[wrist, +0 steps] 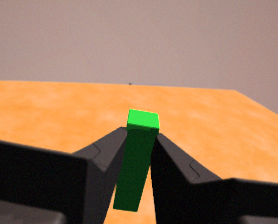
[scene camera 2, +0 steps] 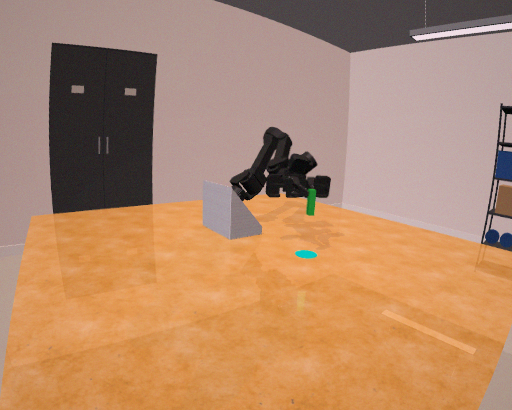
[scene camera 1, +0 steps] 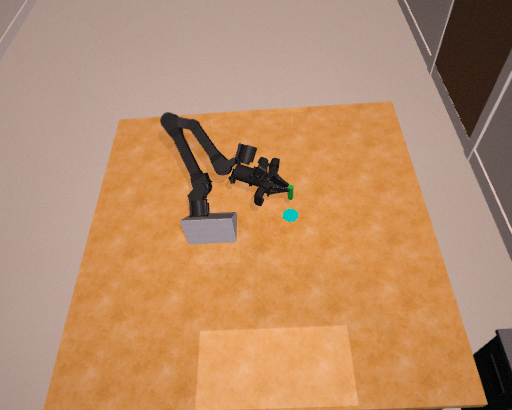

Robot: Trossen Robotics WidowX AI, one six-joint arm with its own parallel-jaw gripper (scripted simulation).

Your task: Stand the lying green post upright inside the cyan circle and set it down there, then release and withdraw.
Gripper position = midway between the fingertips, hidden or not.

Scene:
My gripper [scene camera 2: 311, 194] holds a green post [wrist: 143, 127].

